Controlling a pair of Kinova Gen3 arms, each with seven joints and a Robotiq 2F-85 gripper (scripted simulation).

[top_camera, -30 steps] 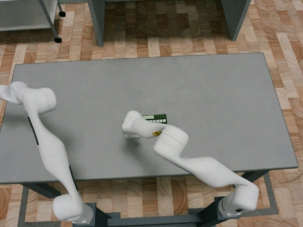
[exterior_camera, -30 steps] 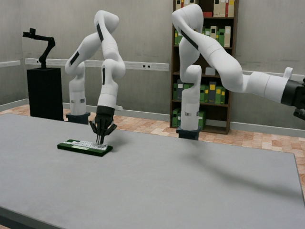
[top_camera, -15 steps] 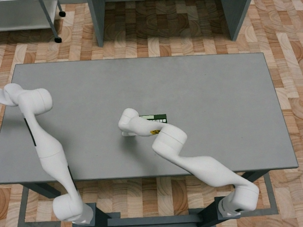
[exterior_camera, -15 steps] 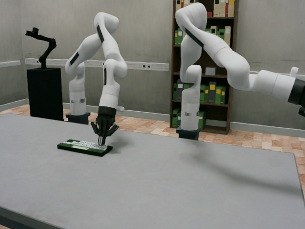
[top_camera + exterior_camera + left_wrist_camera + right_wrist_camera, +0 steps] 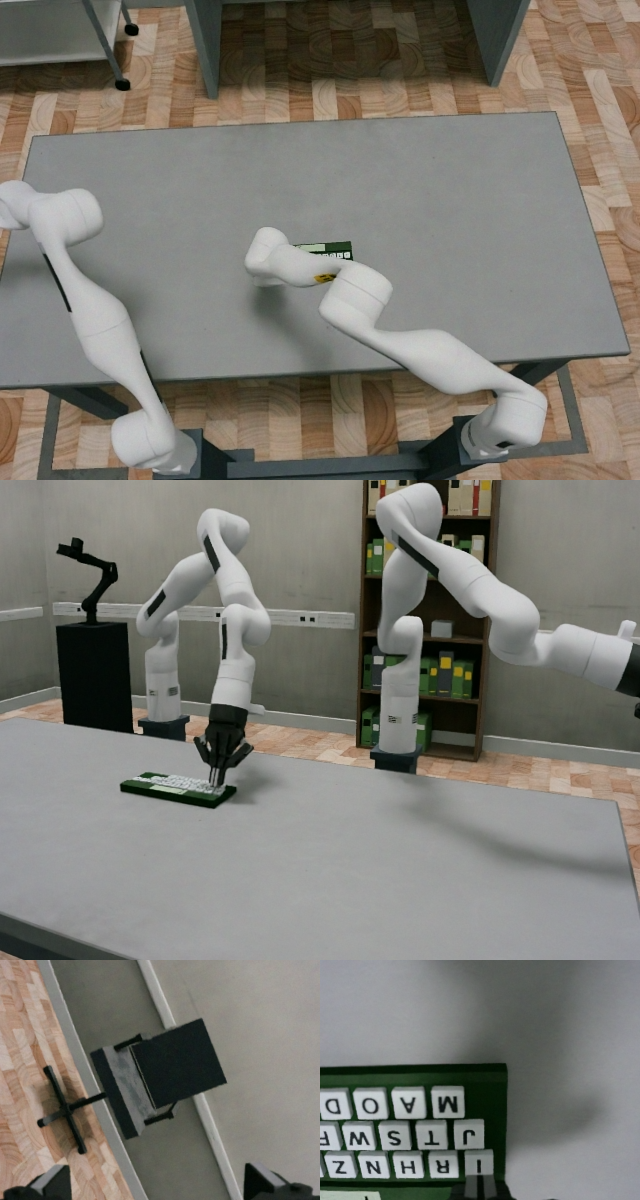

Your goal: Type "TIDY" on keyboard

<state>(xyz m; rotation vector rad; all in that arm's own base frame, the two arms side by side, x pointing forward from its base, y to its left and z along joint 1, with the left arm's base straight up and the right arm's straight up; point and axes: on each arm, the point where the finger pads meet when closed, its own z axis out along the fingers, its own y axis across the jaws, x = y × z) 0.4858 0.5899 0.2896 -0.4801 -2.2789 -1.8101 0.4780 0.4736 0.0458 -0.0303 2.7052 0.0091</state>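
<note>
Now: right hand 190 mm to the left of the left-arrow key and 30 mm above it.
</note>
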